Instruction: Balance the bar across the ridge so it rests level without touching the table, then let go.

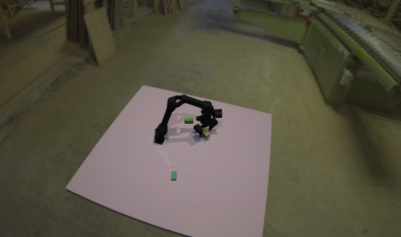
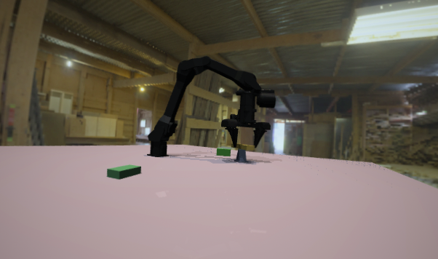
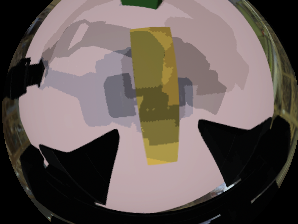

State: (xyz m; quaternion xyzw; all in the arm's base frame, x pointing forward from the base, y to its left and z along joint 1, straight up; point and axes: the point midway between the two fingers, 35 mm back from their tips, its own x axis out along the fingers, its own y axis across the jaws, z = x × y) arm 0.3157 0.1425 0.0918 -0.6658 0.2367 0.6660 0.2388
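Right now the yellow bar is 20 mm to the left of my gripper tip and 20 mm behind it. From my gripper tip the other things lie so: green block (420 mm to the right, 100 mm behind, 50 mm below).
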